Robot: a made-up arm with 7 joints. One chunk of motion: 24 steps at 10 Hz.
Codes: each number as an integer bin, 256 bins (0 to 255) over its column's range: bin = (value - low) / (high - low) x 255, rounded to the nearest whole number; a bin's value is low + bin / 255 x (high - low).
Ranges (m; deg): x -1.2..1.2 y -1.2..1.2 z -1.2..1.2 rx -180..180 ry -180..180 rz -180..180
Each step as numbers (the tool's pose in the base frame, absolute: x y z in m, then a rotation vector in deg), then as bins.
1 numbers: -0.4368 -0.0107 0.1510 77.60 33.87 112.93
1 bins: 81 126 144 182 151 207
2 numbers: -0.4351 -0.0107 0.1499 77.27 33.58 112.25
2 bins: 81 126 143 182 151 207
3 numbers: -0.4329 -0.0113 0.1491 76.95 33.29 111.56
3 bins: 82 126 143 182 151 207
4 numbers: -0.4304 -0.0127 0.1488 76.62 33.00 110.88
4 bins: 82 126 143 182 151 206
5 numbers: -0.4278 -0.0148 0.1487 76.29 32.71 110.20
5 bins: 82 126 143 182 151 206
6 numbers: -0.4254 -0.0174 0.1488 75.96 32.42 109.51
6 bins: 82 126 143 181 150 205
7 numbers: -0.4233 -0.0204 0.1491 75.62 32.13 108.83
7 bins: 83 125 143 181 150 205
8 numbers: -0.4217 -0.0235 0.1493 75.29 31.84 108.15
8 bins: 83 125 143 181 150 204
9 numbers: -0.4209 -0.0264 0.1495 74.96 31.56 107.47
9 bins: 83 125 143 181 150 204
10 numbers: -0.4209 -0.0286 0.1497 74.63 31.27 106.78
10 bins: 83 124 143 180 150 203
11 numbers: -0.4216 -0.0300 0.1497 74.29 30.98 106.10
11 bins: 83 124 143 180 149 203
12 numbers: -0.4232 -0.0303 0.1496 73.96 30.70 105.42
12 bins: 83 124 143 180 149 202
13 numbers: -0.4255 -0.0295 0.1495 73.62 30.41 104.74
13 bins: 82 124 143 180 149 202
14 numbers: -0.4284 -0.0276 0.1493 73.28 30.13 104.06
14 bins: 82 125 143 179 149 201
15 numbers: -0.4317 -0.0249 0.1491 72.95 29.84 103.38
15 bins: 82 125 143 179 149 201
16 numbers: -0.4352 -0.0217 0.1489 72.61 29.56 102.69
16 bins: 81 125 143 179 148 200
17 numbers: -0.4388 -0.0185 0.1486 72.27 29.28 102.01
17 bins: 81 126 143 179 148 200
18 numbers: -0.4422 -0.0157 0.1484 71.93 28.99 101.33
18 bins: 81 126 143 178 148 199
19 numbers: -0.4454 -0.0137 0.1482 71.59 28.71 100.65
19 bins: 80 126 143 178 148 199
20 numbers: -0.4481 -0.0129 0.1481 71.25 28.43 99.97
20 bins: 80 126 143 178 148 198
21 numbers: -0.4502 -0.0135 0.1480 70.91 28.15 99.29
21 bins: 80 126 143 178 147 198
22 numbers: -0.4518 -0.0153 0.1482 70.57 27.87 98.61
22 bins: 79 126 143 177 147 197
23 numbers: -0.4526 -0.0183 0.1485 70.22 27.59 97.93
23 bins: 79 126 143 177 147 197
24 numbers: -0.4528 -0.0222 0.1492 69.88 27.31 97.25
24 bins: 79 125 143 177 147 196
